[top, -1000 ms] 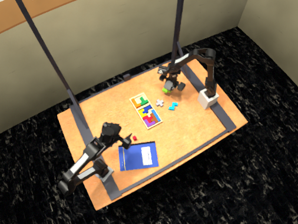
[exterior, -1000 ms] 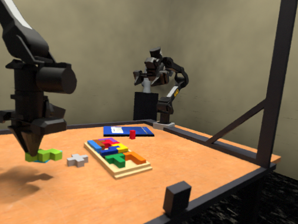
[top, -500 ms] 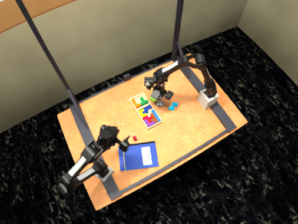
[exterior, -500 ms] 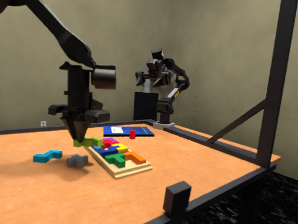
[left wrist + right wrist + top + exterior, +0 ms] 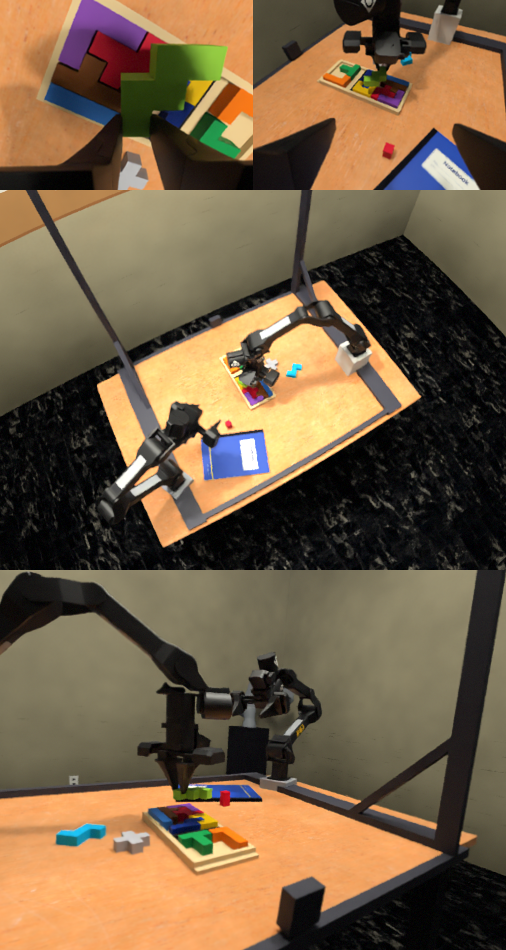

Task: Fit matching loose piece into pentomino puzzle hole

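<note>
The lime green piece is 4 cm below my left hand, 3 cm to the right of it and 1 cm behind it. Also, from my left hand: grey cross piece: 11 cm to the left, 10 cm below, 4 cm behind; red block: 19 cm to the right, 9 cm below, 8 cm ahead; cyan piece: 18 cm to the left, 10 cm below, 4 cm ahead.
</note>
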